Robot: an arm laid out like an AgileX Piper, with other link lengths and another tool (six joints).
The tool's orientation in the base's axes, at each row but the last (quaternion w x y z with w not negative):
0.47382 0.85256 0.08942 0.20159
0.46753 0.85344 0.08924 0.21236
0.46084 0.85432 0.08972 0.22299
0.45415 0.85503 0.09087 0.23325
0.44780 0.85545 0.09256 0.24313
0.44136 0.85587 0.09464 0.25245
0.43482 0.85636 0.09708 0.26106
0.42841 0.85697 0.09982 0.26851
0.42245 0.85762 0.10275 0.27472
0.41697 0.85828 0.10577 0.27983
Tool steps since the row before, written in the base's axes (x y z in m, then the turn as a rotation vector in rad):
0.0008 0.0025 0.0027 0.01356 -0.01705 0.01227
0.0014 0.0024 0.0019 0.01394 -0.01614 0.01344
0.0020 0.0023 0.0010 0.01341 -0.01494 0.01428
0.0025 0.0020 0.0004 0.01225 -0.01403 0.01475
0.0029 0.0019 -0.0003 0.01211 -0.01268 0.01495
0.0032 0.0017 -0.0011 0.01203 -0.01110 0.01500
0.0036 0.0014 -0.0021 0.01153 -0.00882 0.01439
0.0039 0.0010 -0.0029 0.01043 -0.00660 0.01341
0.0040 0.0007 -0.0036 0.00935 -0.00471 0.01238
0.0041 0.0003 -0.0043 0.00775 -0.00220 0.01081
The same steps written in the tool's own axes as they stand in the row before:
0.0023 0.0009 -0.0029 0.00956 0.01895 0.01321
0.0026 0.0002 -0.0021 0.01055 0.01942 0.01213
0.0029 -0.0006 -0.0013 0.01076 0.01947 0.01059
0.0030 -0.0010 -0.0005 0.01023 0.01940 0.00914
0.0031 -0.0015 0.0002 0.01068 0.01878 0.00800
0.0030 -0.0021 0.0010 0.01124 0.01789 0.00681
0.0028 -0.0027 0.0020 0.01149 0.01606 0.00526
0.0026 -0.0031 0.0029 0.01110 0.01400 0.00363
0.0022 -0.0035 0.0035 0.01058 0.01208 0.00227
0.0018 -0.0037 0.0043 0.00969 0.00936 0.00049

